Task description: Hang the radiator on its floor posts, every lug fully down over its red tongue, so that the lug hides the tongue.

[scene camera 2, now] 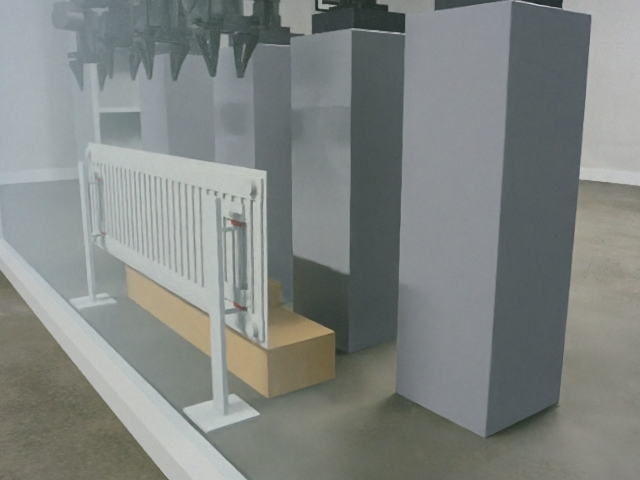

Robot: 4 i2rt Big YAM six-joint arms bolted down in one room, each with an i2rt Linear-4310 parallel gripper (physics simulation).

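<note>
A white ribbed radiator [149,211] stands upright, its lower edge at the top of a tan stepped block [302,356]; contact there is hard to judge. A near floor post [217,330] and a far floor post [86,232] stand in front of its ends. Red tongues show at the near post, upper [236,223] and lower [239,305], and small red spots show at the far post; lug seating is unclear. Dark grippers hang in a row above the radiator, apart from it. The nearest gripper [226,76], the one behind it [162,79] and the farthest gripper [91,88] look open and empty. Another between them is partly hidden.
Tall grey pedestals, the nearest [449,206] and one behind it [321,155], stand right of the radiator. More pedestals stand farther back. A white low rail [129,403] runs along the left side. The far post's base [93,301] and near post's base [221,413] rest on the floor.
</note>
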